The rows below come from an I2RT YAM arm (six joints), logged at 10 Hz.
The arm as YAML. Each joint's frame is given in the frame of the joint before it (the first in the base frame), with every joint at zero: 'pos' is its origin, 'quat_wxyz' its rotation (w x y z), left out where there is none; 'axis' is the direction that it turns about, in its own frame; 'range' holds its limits. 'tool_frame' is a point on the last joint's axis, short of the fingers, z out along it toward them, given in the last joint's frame.
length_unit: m
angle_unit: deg
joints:
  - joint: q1
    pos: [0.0, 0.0, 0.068]
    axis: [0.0, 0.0, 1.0]
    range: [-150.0, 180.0]
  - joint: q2
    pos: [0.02, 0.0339, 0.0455]
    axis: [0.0, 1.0, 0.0]
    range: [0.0, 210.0]
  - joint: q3
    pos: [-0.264, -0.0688, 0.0]
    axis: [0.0, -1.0, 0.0]
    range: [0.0, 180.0]
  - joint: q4
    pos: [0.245, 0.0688, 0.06]
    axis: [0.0, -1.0, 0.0]
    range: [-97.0, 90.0]
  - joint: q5
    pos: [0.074, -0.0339, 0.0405]
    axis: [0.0, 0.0, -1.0]
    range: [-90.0, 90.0]
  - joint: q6
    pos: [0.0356, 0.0, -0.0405]
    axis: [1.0, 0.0, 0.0]
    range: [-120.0, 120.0]
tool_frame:
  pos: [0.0, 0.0, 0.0]
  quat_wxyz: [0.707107, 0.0, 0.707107, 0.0]
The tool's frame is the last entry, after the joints.
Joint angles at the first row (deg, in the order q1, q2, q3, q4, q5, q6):
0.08 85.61 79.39 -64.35 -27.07 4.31
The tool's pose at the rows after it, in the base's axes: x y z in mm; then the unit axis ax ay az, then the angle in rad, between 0 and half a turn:
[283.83 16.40 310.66 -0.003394 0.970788 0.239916 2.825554]
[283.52 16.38 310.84 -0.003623 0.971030 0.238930 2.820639]
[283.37 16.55 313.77 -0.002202 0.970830 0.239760 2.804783]
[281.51 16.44 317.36 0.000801 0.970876 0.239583 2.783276]
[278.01 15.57 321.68 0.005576 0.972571 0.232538 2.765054]
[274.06 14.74 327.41 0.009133 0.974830 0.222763 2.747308]
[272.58 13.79 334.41 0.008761 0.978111 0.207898 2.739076]
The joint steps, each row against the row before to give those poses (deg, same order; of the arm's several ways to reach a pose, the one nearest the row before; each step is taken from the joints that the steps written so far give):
-0.04 -0.35 -0.25 0.18 0.00 0.12
0.01 -0.18 -0.15 0.27 0.13 0.03
0.04 -0.35 0.20 0.51 0.02 0.46
0.00 -0.84 -0.14 0.71 0.20 0.67
-0.07 -1.04 -0.05 0.10 0.98 0.55
-0.02 -1.02 0.35 -0.38 1.27 0.34
0.00 -0.11 1.59 -1.46 1.70 -0.38

